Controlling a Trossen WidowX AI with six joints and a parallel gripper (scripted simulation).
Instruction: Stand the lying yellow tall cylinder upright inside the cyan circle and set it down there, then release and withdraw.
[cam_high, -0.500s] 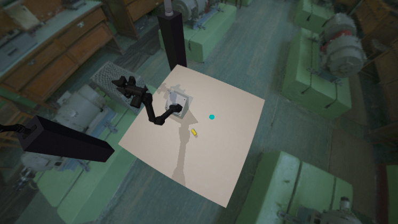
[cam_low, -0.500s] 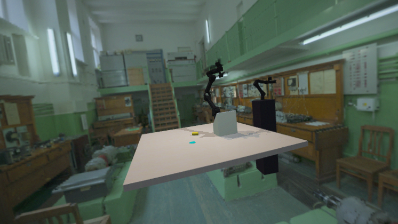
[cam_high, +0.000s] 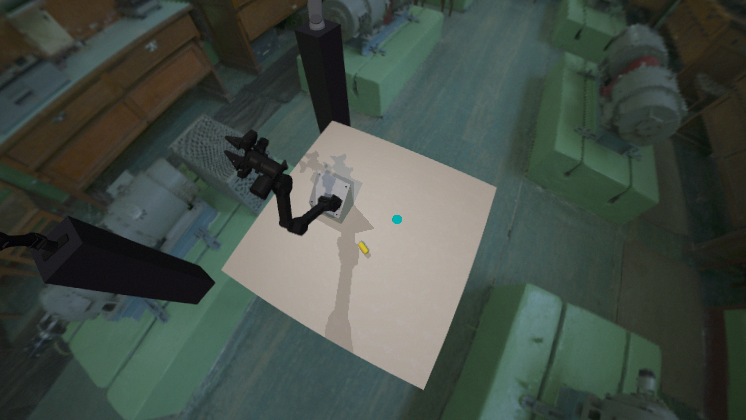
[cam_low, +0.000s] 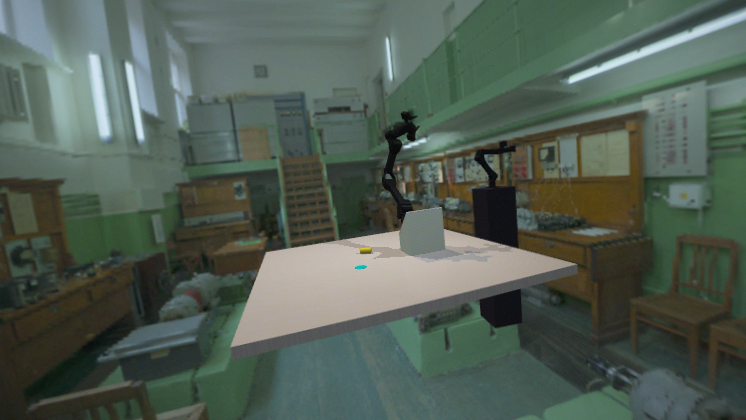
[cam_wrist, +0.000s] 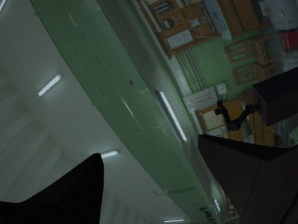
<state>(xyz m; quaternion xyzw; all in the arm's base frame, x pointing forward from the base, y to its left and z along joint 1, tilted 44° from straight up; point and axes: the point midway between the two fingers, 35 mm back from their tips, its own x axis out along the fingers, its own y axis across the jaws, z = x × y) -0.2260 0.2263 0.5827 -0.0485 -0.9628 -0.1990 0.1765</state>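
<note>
Right now the yellow tall cylinder is 44 cm ahead of my gripper tip, 15 cm to the left of it and 75 cm below it. Round my gripper tip: cyan circle: 50 cm ahead, 41 cm to the left, 77 cm below.
</note>
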